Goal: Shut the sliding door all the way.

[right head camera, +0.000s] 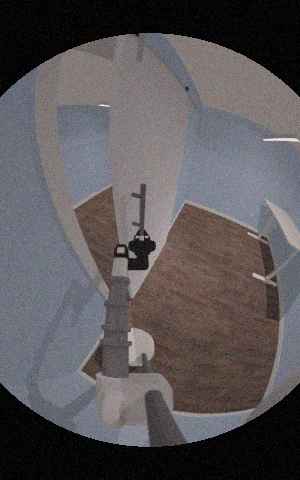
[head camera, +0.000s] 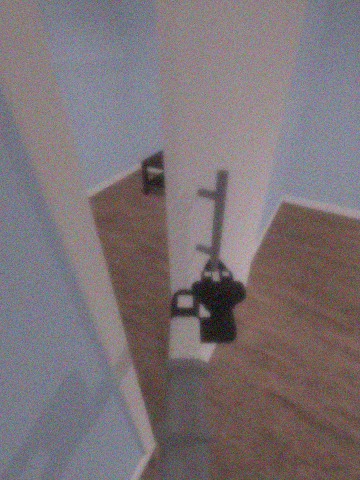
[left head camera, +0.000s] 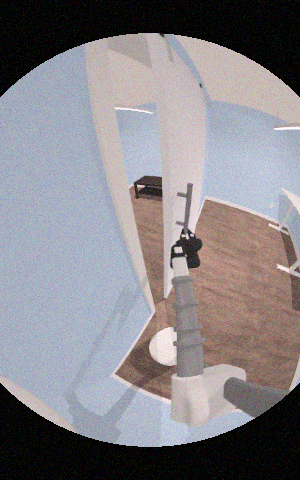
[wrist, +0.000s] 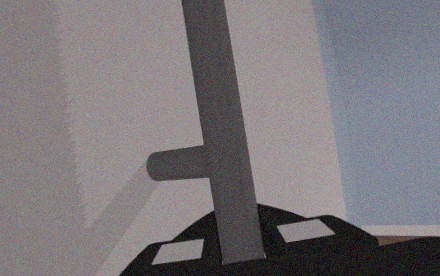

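Where they show: gripper, fingertip midpoint: [left head camera: 184,229] [wrist: 238,225]; robot's base, link origin: [right head camera: 133,346] [left head camera: 169,345].
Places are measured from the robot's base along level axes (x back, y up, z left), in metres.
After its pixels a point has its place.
Note:
The pale sliding door [head camera: 215,100] {z -0.053, x -0.724, y 1.433 m} [left head camera: 185,125] {z -0.087, x -0.788, y 1.570 m} [right head camera: 147,125] {z -0.080, x -0.775, y 1.570 m} [wrist: 120,90] {z -0.013, x -0.645, y 1.114 m} stands upright ahead of me. A gap shows between its left edge and the pale door frame [head camera: 65,215] {z 0.174, x -0.389, y 1.342 m} [left head camera: 106,140] {z 0.174, x -0.390, y 1.524 m} [right head camera: 48,125] {z 0.165, x -0.406, y 1.584 m}. The grey vertical bar handle [head camera: 219,215] {z -0.073, x -0.625, y 1.195 m} [left head camera: 188,205] {z -0.074, x -0.625, y 1.193 m} [right head camera: 143,207] {z -0.081, x -0.628, y 1.185 m} [wrist: 220,100] {z -0.075, x -0.625, y 1.094 m} stands off the door's face on two short posts. My gripper [head camera: 215,266] {z -0.073, x -0.649, y 1.017 m} [left head camera: 185,233] {z -0.073, x -0.649, y 1.017 m} [right head camera: 142,233] {z -0.073, x -0.649, y 1.017 m} [wrist: 238,225] {z -0.073, x -0.649, y 1.017 m} is shut on the lower end of the handle, below its lower post. The fingers press on both sides of the bar in the wrist view.
A dark low table [head camera: 154,175] [left head camera: 149,185] {z 0.218, x -2.867, y 0.379 m} shows through the gap, partly hidden by the door. A blue wall [head camera: 40,325] {z 0.230, x -0.312, y 1.188 m} [left head camera: 50,210] {z 0.261, x -0.253, y 1.445 m} runs along the left of the frame. A white-legged table [left head camera: 292,210] [right head camera: 282,225] {z -2.181, x -1.027, y 0.922 m} stands at the right wall.

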